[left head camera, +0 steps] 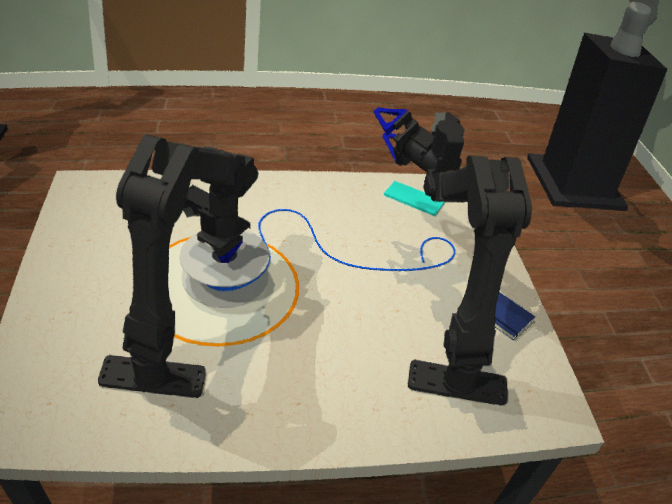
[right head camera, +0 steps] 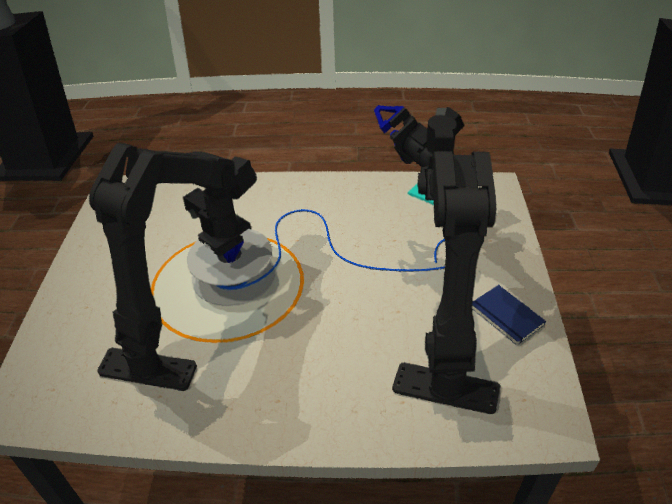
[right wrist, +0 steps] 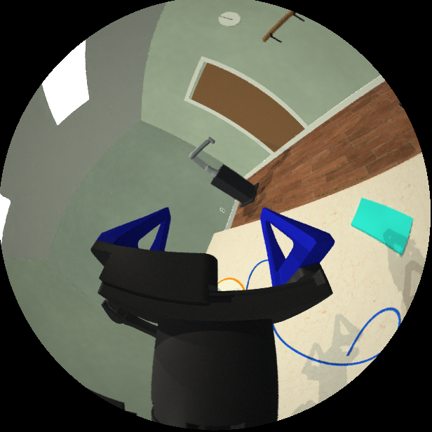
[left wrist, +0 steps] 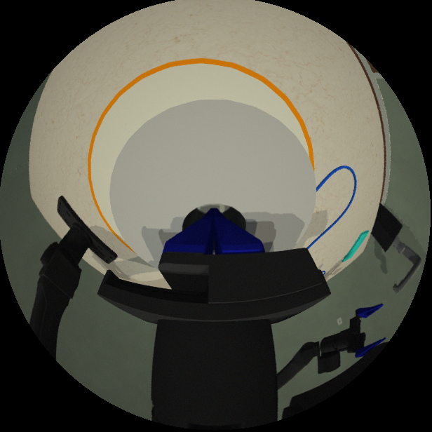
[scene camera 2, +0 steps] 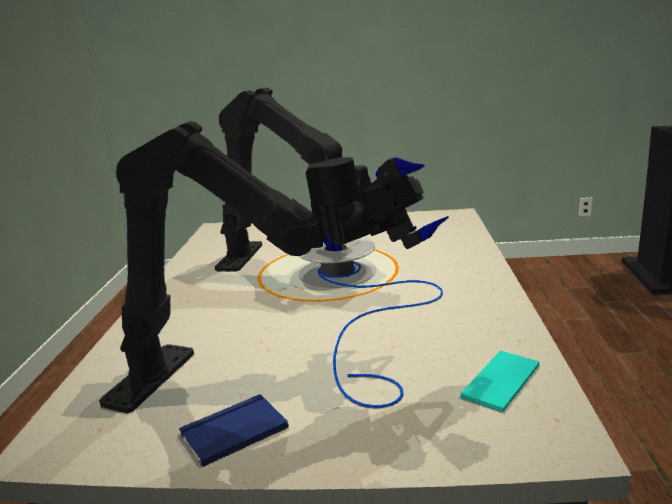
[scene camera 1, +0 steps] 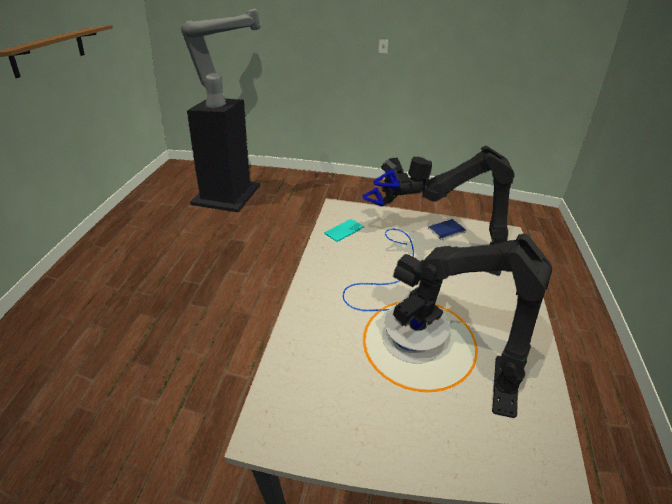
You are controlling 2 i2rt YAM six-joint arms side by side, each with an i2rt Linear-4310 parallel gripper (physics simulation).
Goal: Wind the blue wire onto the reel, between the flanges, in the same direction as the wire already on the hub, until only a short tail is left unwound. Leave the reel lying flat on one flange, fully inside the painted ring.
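Places are measured from the left arm's base along level axes (x ahead, y left, z up), in centimetres.
Pixels of known places: left gripper, fingertip midpoint: (left head camera: 224, 263) (right head camera: 230, 263) (scene camera 1: 415, 329); right gripper, fingertip midpoint: (left head camera: 379, 121) (right head camera: 384, 120) (scene camera 2: 434, 192) (scene camera 1: 368, 190); left arm's base, link origin: (left head camera: 152, 377) (right head camera: 146, 370) (scene camera 2: 239, 257) (scene camera 1: 505, 386); right arm's base, link origin: (left head camera: 457, 384) (right head camera: 446, 389) (scene camera 2: 150, 378).
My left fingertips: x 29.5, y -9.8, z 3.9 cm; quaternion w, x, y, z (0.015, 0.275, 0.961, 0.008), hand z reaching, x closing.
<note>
Ahead of a thing's pixels: the offset from my left fingertips to its top centre. "*": to the spot under its first point.
The grey reel @(dx +0.0, dy +0.0, dz +2.6 cm) (left head camera: 200, 265) (right head camera: 208, 268) (scene camera 1: 434, 339) (scene camera 2: 358, 250) (left wrist: 210, 145) lies flat on one flange inside the orange painted ring (left head camera: 298, 287) (right head camera: 302, 282) (scene camera 2: 398, 268) (left wrist: 201, 60). Some blue wire @(* dx +6.6, dy -34.5, dz -3.6 cm) (left head camera: 379, 269) (right head camera: 401, 269) (scene camera 2: 334, 358) (left wrist: 355, 182) (right wrist: 345, 364) shows between the flanges; a long stretch leaves the reel, curves over the table and ends in a loop. My left gripper (left head camera: 225, 260) (left wrist: 213, 213) points down at the hub's centre hole, fingertips together and empty; their depth is unclear. My right gripper (left head camera: 379, 123) (scene camera 2: 435, 191) (right wrist: 215, 212) is open and empty, raised beyond the table's far edge.
A turquoise block @(dx +36.1, dy -45.0, dz -3.1 cm) (left head camera: 412, 198) (scene camera 2: 500, 380) (right wrist: 382, 225) lies near the table's far right in the left head view. A dark blue notebook @(dx -3.9, dy -61.4, dz -2.7 cm) (left head camera: 512, 315) (right head camera: 509, 313) (scene camera 2: 234, 429) lies beside the right arm. A black pedestal (left head camera: 602, 119) (scene camera 1: 219, 151) stands off the table.
</note>
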